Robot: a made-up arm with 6 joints.
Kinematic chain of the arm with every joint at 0, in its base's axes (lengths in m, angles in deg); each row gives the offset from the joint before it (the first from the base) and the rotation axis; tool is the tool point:
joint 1: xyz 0 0 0.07 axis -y
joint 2: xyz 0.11 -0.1 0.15 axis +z
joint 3: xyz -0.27 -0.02 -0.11 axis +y
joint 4: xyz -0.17 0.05 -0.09 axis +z
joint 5: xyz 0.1 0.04 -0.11 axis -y
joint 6: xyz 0 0.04 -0.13 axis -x
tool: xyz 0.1 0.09 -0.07
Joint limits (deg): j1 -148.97..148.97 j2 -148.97..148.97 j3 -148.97..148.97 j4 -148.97..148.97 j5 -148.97..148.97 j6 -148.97..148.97
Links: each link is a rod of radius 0.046 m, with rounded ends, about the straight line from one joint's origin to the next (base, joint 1, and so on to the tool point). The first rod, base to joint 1, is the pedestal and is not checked.
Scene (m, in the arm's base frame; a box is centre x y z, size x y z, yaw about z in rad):
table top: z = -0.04
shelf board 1: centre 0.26 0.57 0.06 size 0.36 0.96 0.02 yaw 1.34
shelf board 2: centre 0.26 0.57 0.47 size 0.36 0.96 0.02 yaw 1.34
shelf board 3: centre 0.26 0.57 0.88 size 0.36 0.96 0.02 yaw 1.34
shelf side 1: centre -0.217 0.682 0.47 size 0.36 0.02 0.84 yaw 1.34
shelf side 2: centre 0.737 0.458 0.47 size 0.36 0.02 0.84 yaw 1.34
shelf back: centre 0.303 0.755 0.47 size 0.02 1 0.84 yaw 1.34
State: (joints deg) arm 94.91 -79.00 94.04 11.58 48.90 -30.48
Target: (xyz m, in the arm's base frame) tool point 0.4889 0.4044 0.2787
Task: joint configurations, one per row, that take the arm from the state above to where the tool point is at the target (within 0.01 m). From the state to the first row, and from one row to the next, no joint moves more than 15 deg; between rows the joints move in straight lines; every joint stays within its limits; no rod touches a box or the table.
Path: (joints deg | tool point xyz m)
1: 81.04 -73.78 84.12 24.79 50.40 -32.61 | 0.0218 0.4519 0.3525
2: 67.18 -68.56 74.20 37.99 51.89 -34.73 | 0.0452 0.4822 0.3283
3: 55.06 -80.09 73.68 32.30 42.01 -25.88 | 0.1980 0.4688 0.3657
4: 42.94 -91.62 73.17 26.60 32.12 -17.04 | 0.3516 0.4416 0.3462
5: 30.81 -103.15 72.65 20.91 22.24 -8.19 | 0.4890 0.4044 0.2787

